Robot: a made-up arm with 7 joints.
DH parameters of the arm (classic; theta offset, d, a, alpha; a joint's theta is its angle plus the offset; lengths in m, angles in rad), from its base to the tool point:
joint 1: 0 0.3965 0 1.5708
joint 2: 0 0.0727 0 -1.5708
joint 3: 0 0.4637 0.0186 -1.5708
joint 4: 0 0.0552 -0.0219 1.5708
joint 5: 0 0.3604 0 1.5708
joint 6: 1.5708 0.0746 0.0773 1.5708
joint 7: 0 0.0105 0 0
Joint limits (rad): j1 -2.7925..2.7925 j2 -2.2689..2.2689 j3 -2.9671..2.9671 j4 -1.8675..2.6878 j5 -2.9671..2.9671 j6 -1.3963..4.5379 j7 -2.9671..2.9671
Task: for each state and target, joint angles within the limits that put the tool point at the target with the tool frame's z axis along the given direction. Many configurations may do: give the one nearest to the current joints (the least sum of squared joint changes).
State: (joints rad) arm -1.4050 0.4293 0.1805 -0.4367 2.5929 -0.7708 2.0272
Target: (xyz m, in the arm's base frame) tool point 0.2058 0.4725 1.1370 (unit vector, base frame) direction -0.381 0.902 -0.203
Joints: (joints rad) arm -1.8438 0.5512 0.8561 0.1674 2.9671 0.0654 2.0272
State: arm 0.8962 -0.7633 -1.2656 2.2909 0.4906 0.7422 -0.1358
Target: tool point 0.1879 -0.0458 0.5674 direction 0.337 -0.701 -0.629
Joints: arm 1.3531 -0.9815 -2.2830 2.6603 1.1904 1.0620 -0.1358
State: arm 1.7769 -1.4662 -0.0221 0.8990 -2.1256 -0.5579 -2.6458
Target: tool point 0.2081 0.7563 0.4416 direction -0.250 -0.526 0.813
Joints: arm 1.5770 -1.0764 -0.5179 1.3015 -2.1894 -1.2493 -2.6458
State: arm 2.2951 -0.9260 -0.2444 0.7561 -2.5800 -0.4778 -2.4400
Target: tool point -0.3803 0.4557 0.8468 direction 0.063 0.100 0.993
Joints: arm 2.3925 -0.2478 -0.2829 1.4076 -2.9671 -0.0213 -2.4400
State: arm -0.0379 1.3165 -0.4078 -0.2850 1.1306 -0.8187 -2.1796
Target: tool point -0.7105 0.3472 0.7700 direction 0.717 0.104 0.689
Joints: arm -0.4075 1.0415 -0.5270 -0.4816 1.0599 -0.4536 -2.1796
